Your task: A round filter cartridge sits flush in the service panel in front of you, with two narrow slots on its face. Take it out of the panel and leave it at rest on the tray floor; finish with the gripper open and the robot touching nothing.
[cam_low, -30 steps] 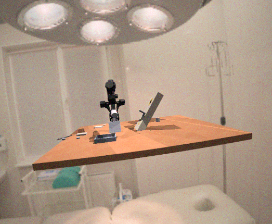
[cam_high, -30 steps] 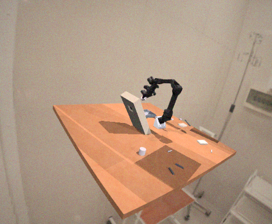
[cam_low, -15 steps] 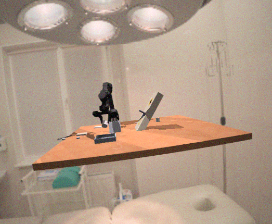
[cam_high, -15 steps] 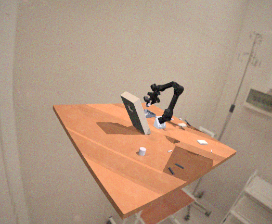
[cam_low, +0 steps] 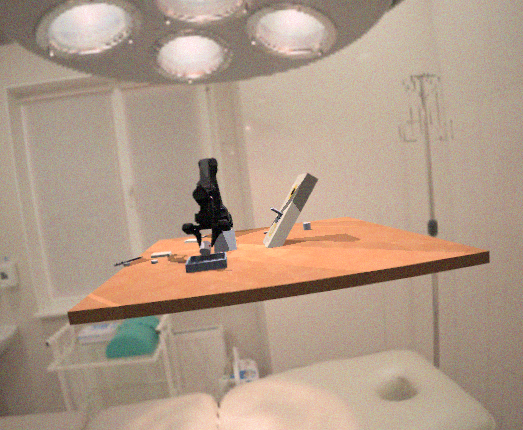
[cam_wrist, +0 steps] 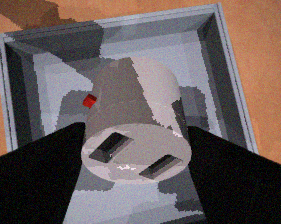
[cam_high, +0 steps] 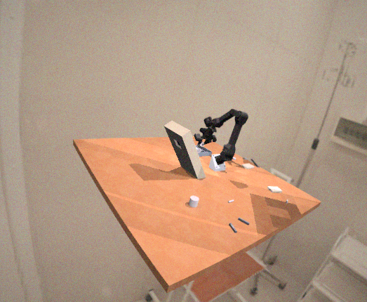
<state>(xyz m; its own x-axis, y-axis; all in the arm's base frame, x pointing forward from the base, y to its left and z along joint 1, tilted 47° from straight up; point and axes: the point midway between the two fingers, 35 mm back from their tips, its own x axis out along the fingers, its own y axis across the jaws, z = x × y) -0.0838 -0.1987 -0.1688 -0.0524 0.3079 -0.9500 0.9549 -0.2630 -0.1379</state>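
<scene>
My gripper tip is right at the round filter cartridge. Round my gripper tip: service panel: 410 mm ahead, 250 mm to the left, 80 mm above; tray: 60 mm below.
</scene>
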